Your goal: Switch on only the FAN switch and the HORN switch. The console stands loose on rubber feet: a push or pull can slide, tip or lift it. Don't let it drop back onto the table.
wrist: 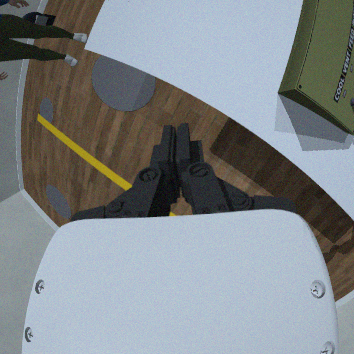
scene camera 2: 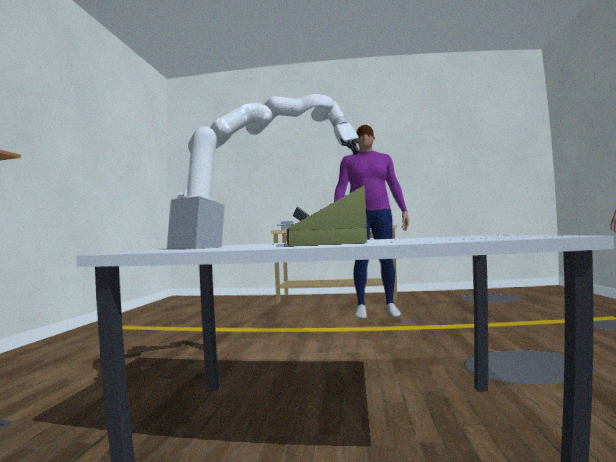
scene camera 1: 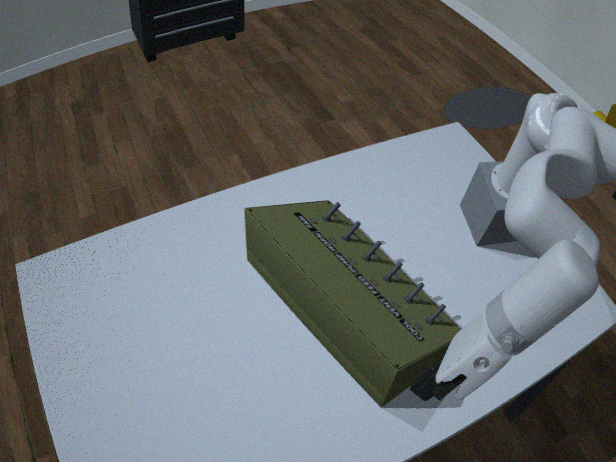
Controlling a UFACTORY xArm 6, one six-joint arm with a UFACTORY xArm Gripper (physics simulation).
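Frame: origin at the arm's base, x ahead, y left, z up, level; metres.
Where they show: gripper, fingertip midpoint: (wrist: 178, 142) (scene camera 2: 356, 153) (scene camera 1: 418, 391); arm's base, origin of the base link: (scene camera 2: 198, 201).
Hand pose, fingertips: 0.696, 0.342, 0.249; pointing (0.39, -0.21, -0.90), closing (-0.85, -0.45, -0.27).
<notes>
Each offset is from my fingertips to the top centre of the thing, as dx, dy, dz.
The olive wedge-shaped console (scene camera 1: 310, 270) (scene camera 2: 332, 225) (wrist: 312, 60) sits flat on the table (scene camera 1: 165, 325) (scene camera 2: 450, 247) (wrist: 200, 40). In the scene camera 1 view, the FAN switch {-0.281, -0.556, -0.303} (scene camera 1: 331, 212) is the lever at the far end and the HORN switch {-0.285, -0.484, -0.303} (scene camera 1: 352, 231) stands beside it. Both lean the same way as the other levers; ON or OFF marks are too small to read. My gripper (scene camera 1: 421, 391) (scene camera 2: 356, 150) (wrist: 178, 142) is shut and empty. It is beyond the COOL end of the console, higher than its top and apart from it.
The PUMP, FEED, VENT and COOL levers stand in the same row; the COOL lever {-0.304, -0.197, -0.303} (scene camera 1: 436, 315) is nearest my gripper. My arm's grey base block (scene camera 1: 475, 205) (scene camera 2: 195, 222) stands on the table on the lever side. A person (scene camera 2: 371, 180) stands behind the table in the scene camera 2 view.
</notes>
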